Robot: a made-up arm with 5 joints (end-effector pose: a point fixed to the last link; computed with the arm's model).
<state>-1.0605 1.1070 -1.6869 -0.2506 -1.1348</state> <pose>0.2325 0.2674 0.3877 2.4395 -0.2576 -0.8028</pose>
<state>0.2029 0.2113 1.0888 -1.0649 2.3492</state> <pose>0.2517 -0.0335 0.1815 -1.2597 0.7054 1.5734</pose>
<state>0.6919 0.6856 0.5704 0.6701 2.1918</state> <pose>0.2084 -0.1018 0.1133 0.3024 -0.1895 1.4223</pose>
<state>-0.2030 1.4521 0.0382 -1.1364 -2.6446</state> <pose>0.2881 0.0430 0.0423 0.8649 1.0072 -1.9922</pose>
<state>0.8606 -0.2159 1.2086 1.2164 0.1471</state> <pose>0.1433 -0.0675 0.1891 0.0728 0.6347 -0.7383</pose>
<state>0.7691 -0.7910 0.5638 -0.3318 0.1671</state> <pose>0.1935 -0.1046 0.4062 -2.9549 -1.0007 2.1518</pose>
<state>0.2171 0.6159 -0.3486 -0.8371 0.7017</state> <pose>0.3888 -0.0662 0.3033 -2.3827 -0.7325 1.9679</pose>
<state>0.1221 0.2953 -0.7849 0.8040 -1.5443</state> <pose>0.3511 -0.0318 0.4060 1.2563 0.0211 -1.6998</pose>
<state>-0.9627 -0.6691 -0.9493 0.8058 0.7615</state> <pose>0.0770 -0.0083 0.5402 -2.5871 -0.5471 -3.0511</pose>
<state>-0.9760 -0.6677 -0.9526 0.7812 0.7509</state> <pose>0.0765 -0.0093 0.5411 -2.6160 -0.5353 -3.0151</pose>
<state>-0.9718 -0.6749 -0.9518 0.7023 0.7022</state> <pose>0.0737 -0.0133 0.5432 -2.7115 -0.4986 -2.9344</pose>
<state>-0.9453 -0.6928 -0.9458 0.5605 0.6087</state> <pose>0.0675 -0.0211 0.5459 -2.8638 -0.4123 -2.8148</pose>
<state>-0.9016 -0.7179 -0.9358 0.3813 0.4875</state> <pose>0.0581 -0.0311 0.5477 -3.0116 -0.2694 -2.6964</pose>
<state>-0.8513 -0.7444 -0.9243 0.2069 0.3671</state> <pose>0.0474 -0.0403 0.5477 -3.1073 -0.1035 -2.6105</pose>
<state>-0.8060 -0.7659 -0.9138 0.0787 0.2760</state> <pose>0.0383 -0.0462 0.5464 3.1348 0.0294 -2.5630</pose>
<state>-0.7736 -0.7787 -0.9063 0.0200 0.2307</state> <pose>0.0330 -0.0484 0.5453 3.1245 0.0926 -2.5508</pose>
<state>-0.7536 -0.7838 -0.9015 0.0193 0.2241</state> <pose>0.0316 -0.0478 0.5449 3.1249 0.0937 -2.5642</pose>
